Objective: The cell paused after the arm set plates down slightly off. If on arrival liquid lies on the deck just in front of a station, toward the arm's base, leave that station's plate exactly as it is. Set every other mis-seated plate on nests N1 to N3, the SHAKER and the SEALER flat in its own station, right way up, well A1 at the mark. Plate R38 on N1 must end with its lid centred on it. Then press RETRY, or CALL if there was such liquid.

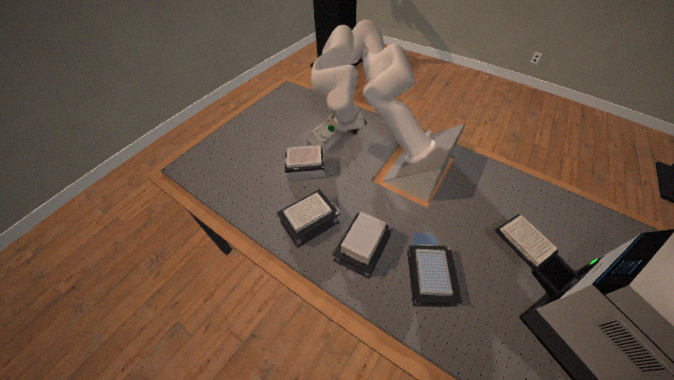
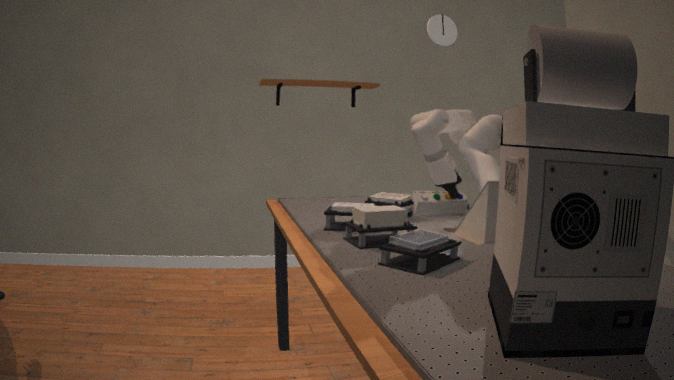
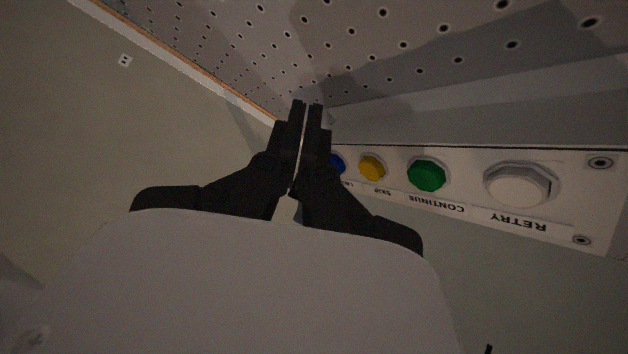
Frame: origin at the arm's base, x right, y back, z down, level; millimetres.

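Seen in the pictures: gripper, fingertip midpoint: (image 1: 355, 130) (image 2: 455, 197) (image 3: 304, 123); arm's base, link origin: (image 1: 420, 152).
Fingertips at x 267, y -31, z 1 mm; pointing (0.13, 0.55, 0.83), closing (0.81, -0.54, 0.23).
Offsets run from my fingertips to a thing's top centre. "spot": to the spot under its first point.
My gripper (image 1: 355, 131) (image 2: 455, 197) (image 3: 304, 123) is shut and empty, at the blue-button end of the button panel @[dx +118, dy -4, dz -8 mm] (image 1: 317, 137) (image 2: 437, 206) (image 3: 595, 200). One finger partly hides the blue button @[dx +95, dy +71, dz +1 mm] (image 3: 338, 163); contact cannot be told. The RETRY button @[dx +97, dy -79, dz +1 mm] (image 3: 517, 190) is white. A blue liquid patch @[spot: dx -424, dy -241, dz +75 mm] (image 1: 425, 238) lies on the deck, on the arm's side of the nest with the blue plate @[spot: dx -488, dy -359, dz +18 mm] (image 1: 434, 272) (image 2: 420, 239). A tall white plate @[dx -273, dy -380, dz -15 mm] (image 1: 365, 235) (image 2: 380, 216) and a cream plate @[dx -77, dy -398, dz +5 mm] (image 1: 307, 212) sit on nests. A pinkish plate @[dx +85, dy -218, dz -2 mm] (image 1: 304, 156) sits on a grey-based station; another plate @[dx -666, dy -163, dz -56 mm] (image 1: 528, 240) lies by the large machine.
The yellow button @[dx +96, dy +21, dz +1 mm] (image 3: 371, 168) and green button @[dx +97, dy -29, dz +1 mm] (image 3: 426, 175) lie between the blue and white ones. The large machine @[dx -901, dy -280, dz -380 mm] (image 1: 575, 330) (image 2: 520, 200) stands at the right. The arm's angled base (image 1: 425, 172) stands behind the nests.
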